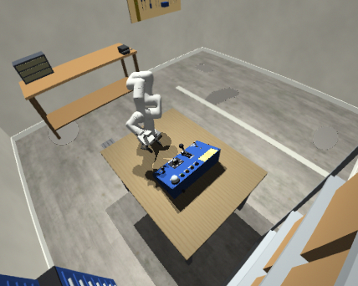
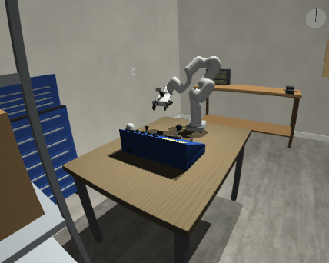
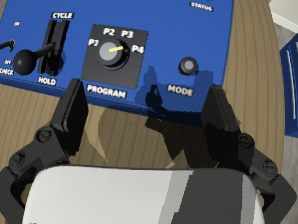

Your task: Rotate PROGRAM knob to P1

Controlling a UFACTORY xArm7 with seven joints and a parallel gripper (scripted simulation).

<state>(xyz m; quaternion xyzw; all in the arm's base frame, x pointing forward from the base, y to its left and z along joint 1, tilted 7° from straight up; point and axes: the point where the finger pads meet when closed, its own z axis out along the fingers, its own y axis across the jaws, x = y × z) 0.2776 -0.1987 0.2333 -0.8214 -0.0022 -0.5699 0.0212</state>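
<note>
Now: hand 170 mm short of the blue console, 120 mm to the right of it and 160 mm above it. Round my hand: black ball-handled lever (120 mm ahead, 180 mm to the left, 120 mm below); then mode knob (100 mm ahead, 60 mm to the right, 130 mm below); then toggle (160 mm ahead, 300 mm to the left, 140 mm below).
</note>
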